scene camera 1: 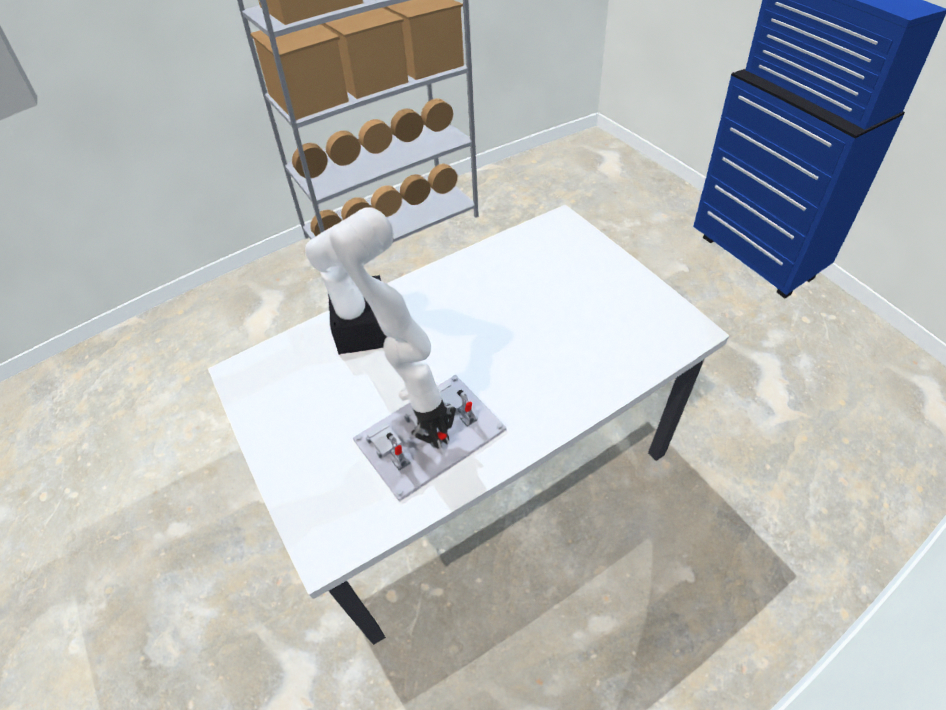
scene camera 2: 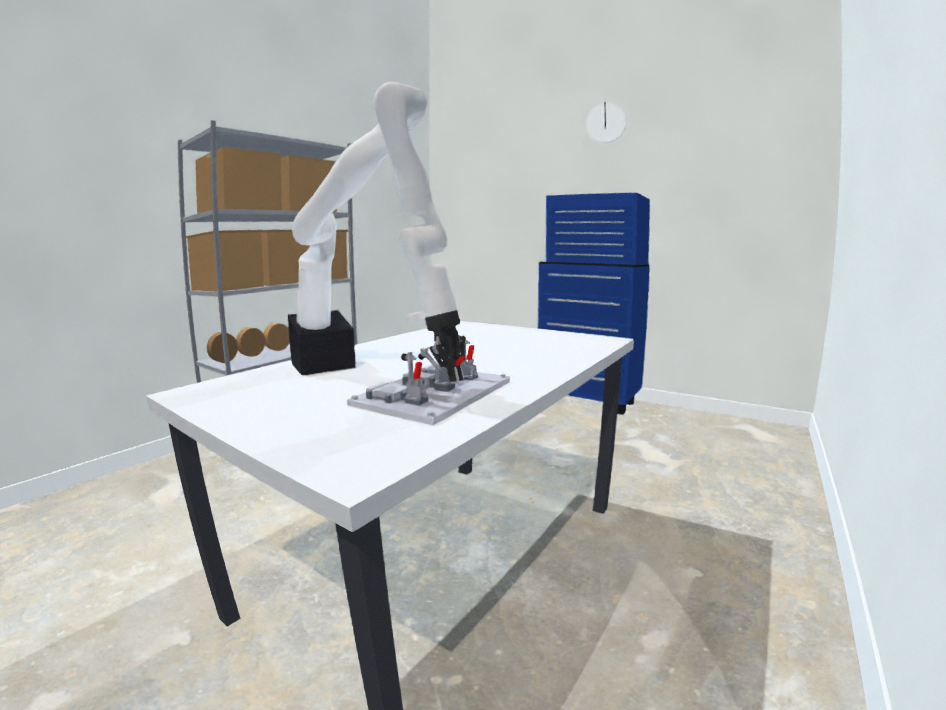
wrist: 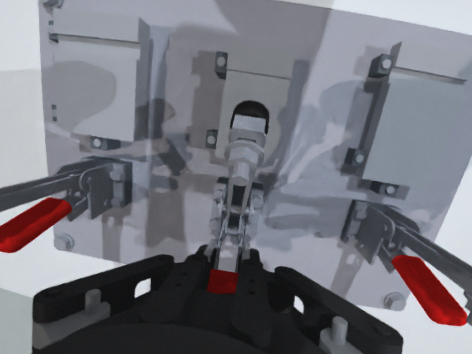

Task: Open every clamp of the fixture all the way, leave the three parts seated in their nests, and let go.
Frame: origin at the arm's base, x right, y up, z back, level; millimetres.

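Where they show: gripper, fingertip midpoint: (scene camera 1: 442,444) (scene camera 2: 457,382) (wrist: 230,252); arm's base, origin of the base link: (scene camera 1: 350,306) (scene camera 2: 315,323).
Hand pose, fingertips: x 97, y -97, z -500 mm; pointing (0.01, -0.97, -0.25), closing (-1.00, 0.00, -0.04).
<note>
Each offset is from my fingertips to the top centre of the thing. "spot": to the spot under its first point. Level surfaces: height alone.
My gripper (scene camera 1: 437,437) (scene camera 2: 456,370) (wrist: 230,252) is shut on the red handle {dx +1, dy +60, dz +0 mm} (wrist: 222,281) of the middle clamp, its fingers on both sides. That clamp's arm, with a black tip {spot: dx -13, dy +57, dz +102 mm} (wrist: 251,111), rises toward the wrist camera. The left clamp's red handle {dx +106, dy +68, dz +41 mm} (scene camera 1: 398,450) (scene camera 2: 417,370) (wrist: 36,225) and the right clamp's red handle {spot: dx -107, dy +50, dz +9 mm} (scene camera 1: 468,407) (scene camera 2: 470,352) (wrist: 430,290) stand up; their arms are raised off the parts. The left part {dx +95, dy -1, dz +128 mm} (wrist: 95,90), the middle part {dx -14, dy +5, dz +108 mm} (wrist: 265,90) and the right part {dx -124, dy -5, dz +103 mm} (wrist: 417,130) lie in their nests; the middle clamp's arm partly hides the middle part.
The fixture plate {spot: dx +83, dy -21, dz -28 mm} (scene camera 1: 427,475) (scene camera 2: 466,399) (wrist: 310,282) lies on the white table {dy -36 mm} (scene camera 1: 588,305) (scene camera 2: 252,427), near its front edge. The outer clamps stand on both sides of my gripper. A shelf rack (scene camera 1: 471,114) and a blue tool cabinet (scene camera 1: 779,175) (scene camera 2: 596,290) stand beyond the table.
</note>
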